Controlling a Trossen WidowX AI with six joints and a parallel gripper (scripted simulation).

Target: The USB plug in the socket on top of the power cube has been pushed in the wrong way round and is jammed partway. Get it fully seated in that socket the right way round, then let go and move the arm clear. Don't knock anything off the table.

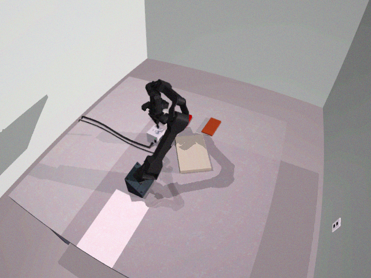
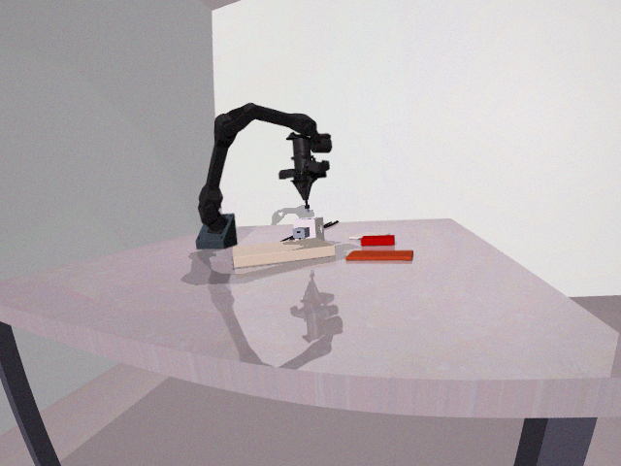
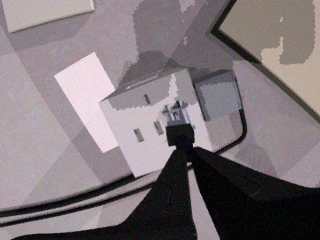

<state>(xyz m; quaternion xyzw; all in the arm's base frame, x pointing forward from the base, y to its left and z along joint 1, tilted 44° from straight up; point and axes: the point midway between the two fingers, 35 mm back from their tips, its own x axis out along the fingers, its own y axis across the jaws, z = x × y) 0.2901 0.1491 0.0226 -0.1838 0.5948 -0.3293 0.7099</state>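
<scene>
My gripper tip is now 20 mm above the dark USB plug. Also, from my gripper tip: flat orange block 270 mm ahead, 220 mm to the right, 130 mm below; then small red block 240 mm ahead, 130 mm below, 50 mm to the right; then beige board 220 mm to the right, 120 mm below, 10 mm ahead.
</scene>
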